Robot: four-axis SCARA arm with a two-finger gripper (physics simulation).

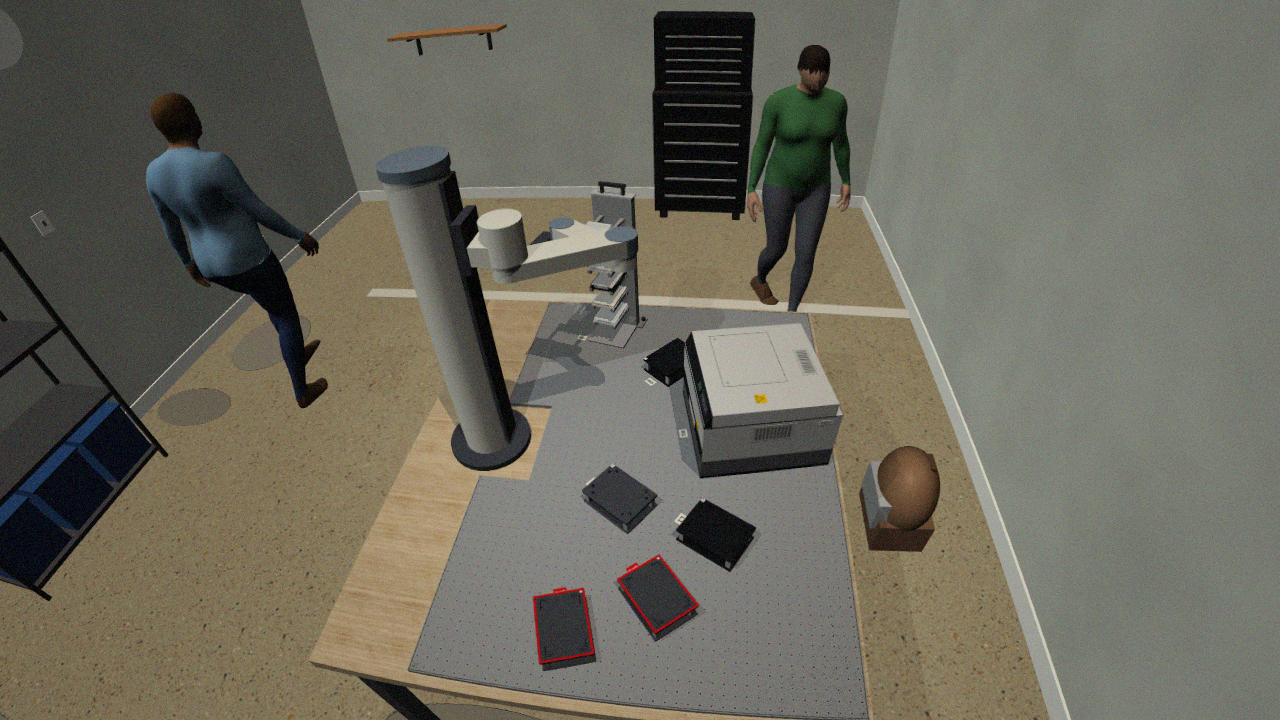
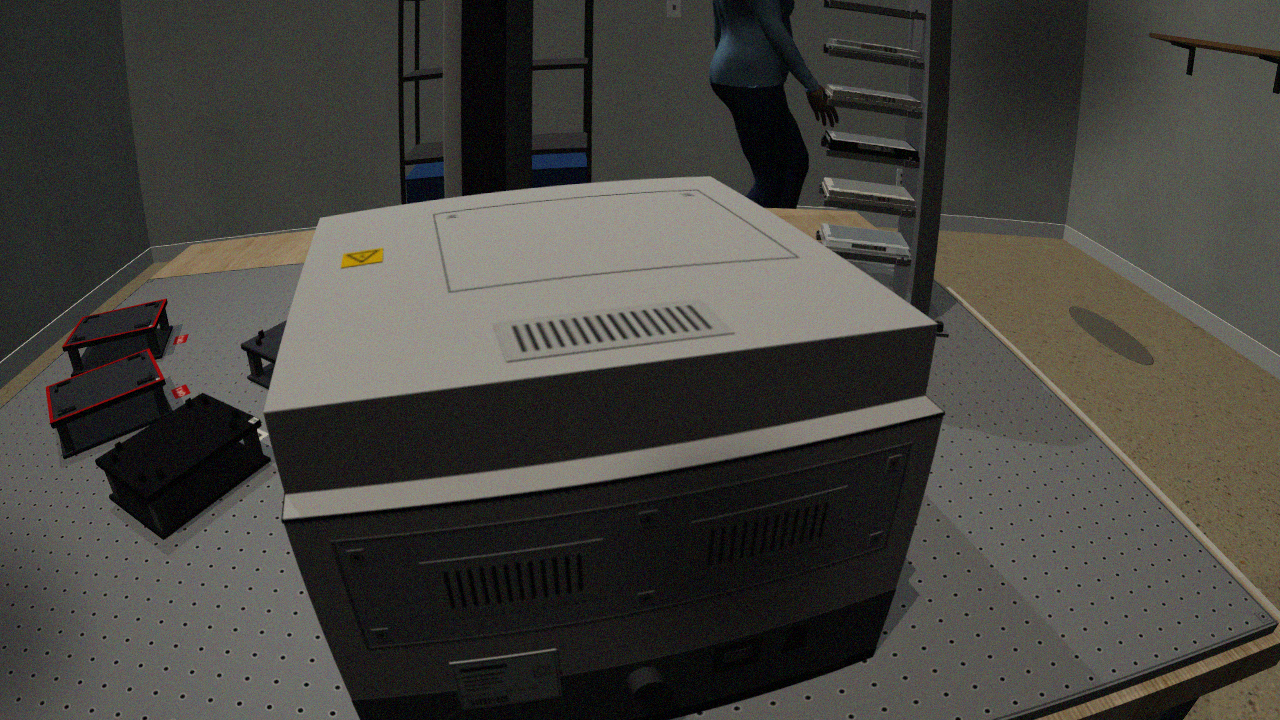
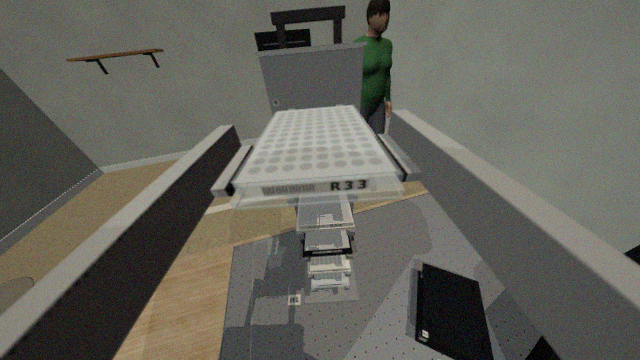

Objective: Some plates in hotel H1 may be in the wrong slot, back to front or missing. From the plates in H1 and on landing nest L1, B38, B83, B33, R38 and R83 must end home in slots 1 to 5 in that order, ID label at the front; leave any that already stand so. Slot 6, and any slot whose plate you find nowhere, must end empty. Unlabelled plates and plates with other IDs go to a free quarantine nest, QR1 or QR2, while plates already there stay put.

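My gripper [image 3: 313, 132] is shut on a clear, round-welled plate [image 3: 312, 142]. Its front label reads R33, and it is held level by its sides. Hotel H1 [image 1: 614, 207] [image 2: 935, 134] [image 3: 312, 75] stands behind; the plate is in front of its upper part. Below the held plate, a clear plate [image 3: 325, 216] sits in the hotel with a label too small to read. Lower are a black plate [image 2: 868, 145] and light plates [image 2: 866, 193] [image 2: 863, 241]. Two red-rimmed nests [image 1: 657, 592] [image 1: 563, 624] stand at the table's near end; their tags are unreadable.
A large grey device [image 1: 760, 385] [image 2: 608, 358] stands at the right of the table. A black nest [image 1: 665, 360] [image 3: 452, 305] is beside it. Two more dark nests [image 1: 619, 495] [image 1: 716, 532] stand nearer. The arm's column [image 1: 447, 313] is at the left. Two people walk beyond the table.
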